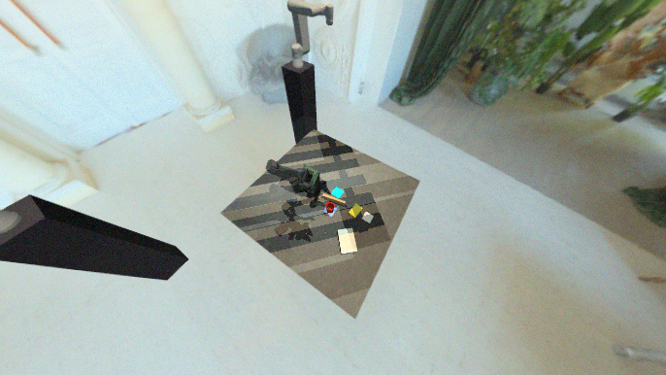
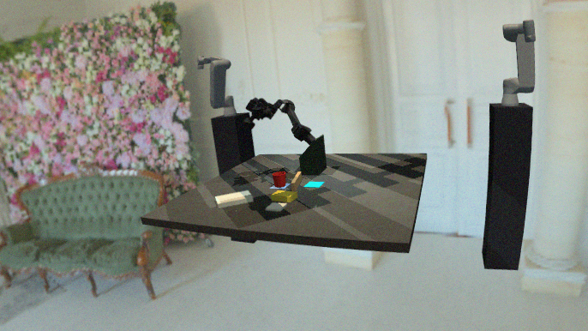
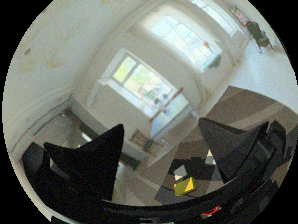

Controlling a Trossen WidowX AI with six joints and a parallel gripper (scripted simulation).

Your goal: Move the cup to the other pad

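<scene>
Now: gripper tip 37 cm above the red cup, 11 cm to the right of it and 5 cm past it. Round my gripper tip: pale blue pad 42 cm below, 11 cm to the left, 6 cm behind; wooden bar 40 cm below, 21 cm to the left, 8 cm behind; cream slab 40 cm below, 20 cm ahead, 3 cm to the right.
</scene>
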